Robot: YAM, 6 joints.
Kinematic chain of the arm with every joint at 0, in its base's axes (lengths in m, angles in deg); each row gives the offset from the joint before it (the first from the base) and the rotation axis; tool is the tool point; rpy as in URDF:
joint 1: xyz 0 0 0.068 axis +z
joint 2: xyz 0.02 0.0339 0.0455 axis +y
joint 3: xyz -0.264 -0.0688 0 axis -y
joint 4: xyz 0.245 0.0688 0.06 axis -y
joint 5: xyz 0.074 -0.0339 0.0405 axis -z
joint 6: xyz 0.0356 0 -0.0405 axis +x
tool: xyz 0 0 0 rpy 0 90 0
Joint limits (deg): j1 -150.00..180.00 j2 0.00..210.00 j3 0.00..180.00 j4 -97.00..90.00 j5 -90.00..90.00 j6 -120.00..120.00
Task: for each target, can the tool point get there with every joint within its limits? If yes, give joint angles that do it. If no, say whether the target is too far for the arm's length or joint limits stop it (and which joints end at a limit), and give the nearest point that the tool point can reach.
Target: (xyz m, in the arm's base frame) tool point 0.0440 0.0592 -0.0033
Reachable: yes | joints 66.66 162.38 35.17 -72.03 28.33 69.29
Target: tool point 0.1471 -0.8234 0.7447
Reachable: no: too far | nearest point 0.0906 -0.5071 0.4963 | short by 0.406 m
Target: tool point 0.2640 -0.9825 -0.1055
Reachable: no: too far | nearest point 0.1638 -0.6097 -0.0207 | short by 0.395 m
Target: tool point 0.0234 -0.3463 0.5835
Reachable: yes | joints -91.24 101.92 125.91 14.60 -60.04 84.63
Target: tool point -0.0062 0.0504 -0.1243
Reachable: yes | joints 58.42 185.07 43.60 -29.01 -62.92 -54.77
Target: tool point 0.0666 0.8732 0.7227
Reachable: no: too far | nearest point 0.0403 0.5283 0.4765 | short by 0.425 m
